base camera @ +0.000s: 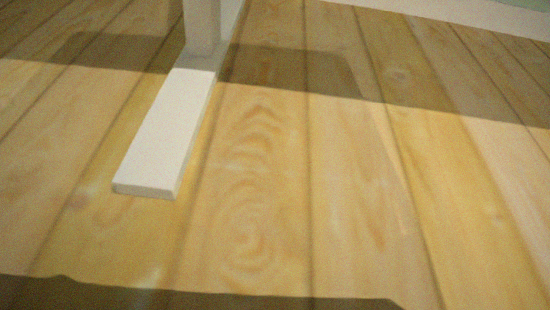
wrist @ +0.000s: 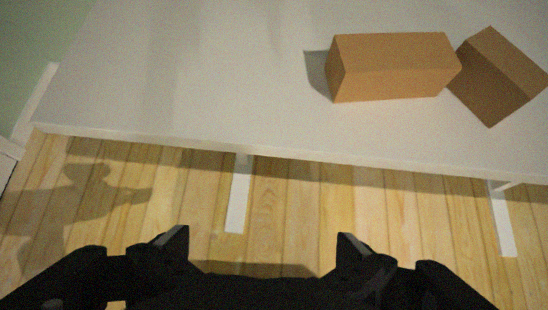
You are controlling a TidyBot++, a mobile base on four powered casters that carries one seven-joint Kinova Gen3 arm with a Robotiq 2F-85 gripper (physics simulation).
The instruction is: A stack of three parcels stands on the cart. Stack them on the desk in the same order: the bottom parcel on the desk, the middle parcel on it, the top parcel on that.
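Frame: origin at the arm's base, x ahead, y left, z up, level; centimetres.
Where they show: gripper, between the fingertips: (wrist: pixel 263 245).
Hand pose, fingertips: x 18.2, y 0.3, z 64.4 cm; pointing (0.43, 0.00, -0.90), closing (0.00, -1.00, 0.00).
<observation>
Things, the pixels of their top centre, and the offset from my fingertips. "spot": a spot on its surface instead. Level surfaces: height alone.
- white desk, height of its surface: dz -9.1 cm
- orange-brown box-shaped parcel, centre of its top: (wrist: pixel 399 50) dx +20.2, dy -13.2, dz -3.9 cm
- darker brown parcel, centre of its top: (wrist: pixel 510 59) dx +19.6, dy -25.4, dz -3.1 cm
- wooden floor, height of its surface: dz -104.1 cm
- upright desk leg, a spot on its surface: (base camera: pixel 202 25) spot: dx +45.4, dy +9.9, dz -95.1 cm
The white desk (wrist: pixel 200 90) fills the upper part of the wrist view. An orange-brown box-shaped parcel (wrist: pixel 392 67) lies on it right of centre, its long side roughly along the desk's front edge. A darker brown parcel (wrist: pixel 500 75) lies at its right, turned at an angle; their near corners meet or overlap in the view, and I cannot tell whether they touch. A third parcel and the cart do not show. My gripper (wrist: pixel 263 245) is open and empty, in front of the desk's front edge in the view, with both parcels beyond it to the upper right.
One white desk foot (base camera: pixel 162 132) (wrist: pixel 239 200) stands out on the wooden floor (base camera: pixel 350 200) (wrist: pixel 320 215); another desk foot (wrist: pixel 502 225) is at the right. An upright desk leg (base camera: pixel 202 25) rises at the top. A green surface (wrist: pixel 40 50) lies beyond the desk's left end.
</observation>
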